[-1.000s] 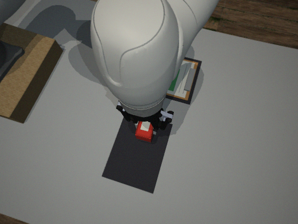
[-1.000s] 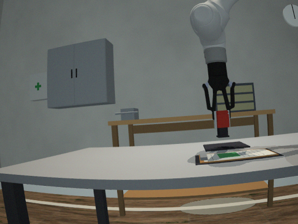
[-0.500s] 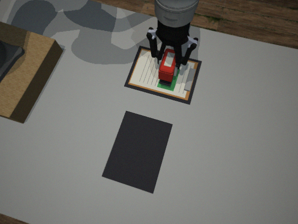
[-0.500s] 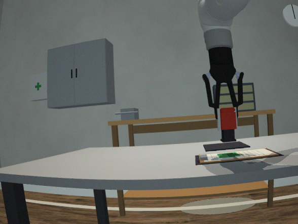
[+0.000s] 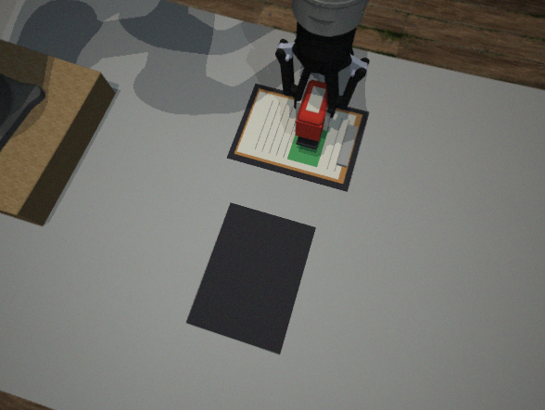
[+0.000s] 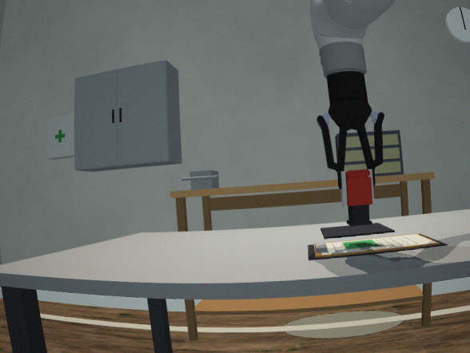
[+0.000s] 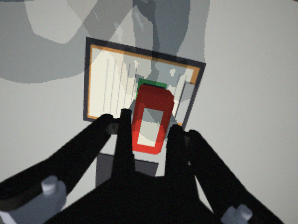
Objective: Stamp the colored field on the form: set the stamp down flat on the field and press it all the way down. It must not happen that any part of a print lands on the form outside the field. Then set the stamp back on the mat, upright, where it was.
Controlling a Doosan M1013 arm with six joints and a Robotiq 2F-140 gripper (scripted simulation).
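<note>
The clipboard is 1 cm behind my hand and 10 cm below it. The rest, counted from my hand: stamp 2 cm below; then dark mat 29 cm to the right, 11 cm below.
</note>
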